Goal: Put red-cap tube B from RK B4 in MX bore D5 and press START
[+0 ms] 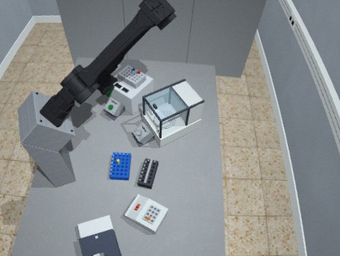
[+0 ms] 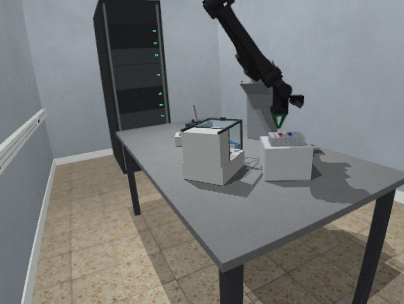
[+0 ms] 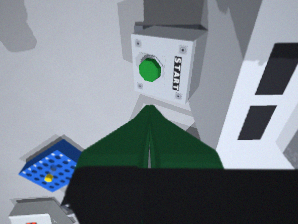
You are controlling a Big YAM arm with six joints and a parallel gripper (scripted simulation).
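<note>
My gripper is now 90 mm above the green start key. Round my hand: grey bore block 170 mm to the left, 40 mm ahead, 10 mm below; then blue-capped tube 200 mm to the left, 40 mm ahead; then yellow-capped tube 250 mm to the right, 180 mm ahead, 130 mm below.
</note>
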